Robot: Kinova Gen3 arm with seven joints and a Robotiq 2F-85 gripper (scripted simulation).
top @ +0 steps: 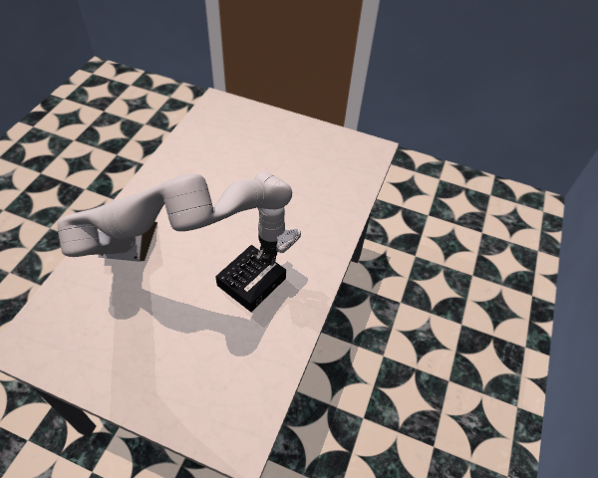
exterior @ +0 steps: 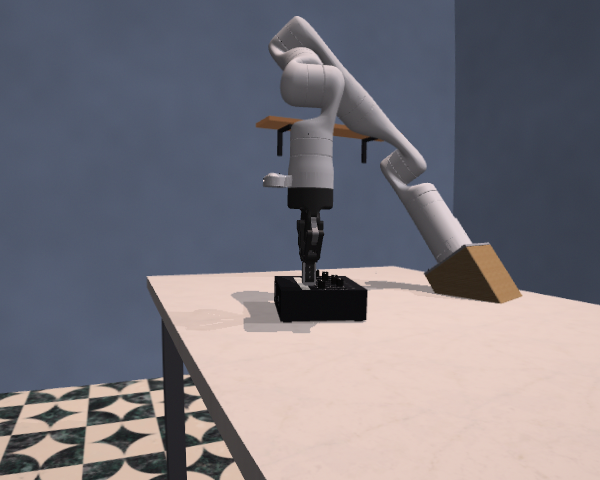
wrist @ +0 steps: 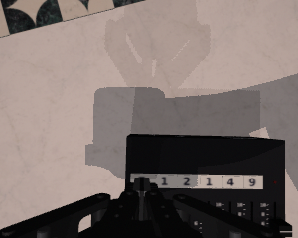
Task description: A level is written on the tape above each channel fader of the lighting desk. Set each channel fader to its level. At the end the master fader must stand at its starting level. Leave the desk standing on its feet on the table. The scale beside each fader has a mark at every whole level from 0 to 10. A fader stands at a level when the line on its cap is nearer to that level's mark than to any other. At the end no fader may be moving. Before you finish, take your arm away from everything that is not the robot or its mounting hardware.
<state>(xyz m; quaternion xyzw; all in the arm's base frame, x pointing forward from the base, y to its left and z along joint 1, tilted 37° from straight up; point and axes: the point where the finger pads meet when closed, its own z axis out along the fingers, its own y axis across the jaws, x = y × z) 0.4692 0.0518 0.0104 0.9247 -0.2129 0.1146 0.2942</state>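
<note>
Right now the channel 1 cap is 2 cm behind my hand, 1 cm to the left of it and 1 cm below it. Round my hand: channel 2 cap (6 cm behind, 1 cm to the left, 1 cm below); then channel 4 cap (8 cm behind, 3 cm to the right, 1 cm below); then channel 3 cap (7 cm behind, 1 cm to the right, 1 cm below).
</note>
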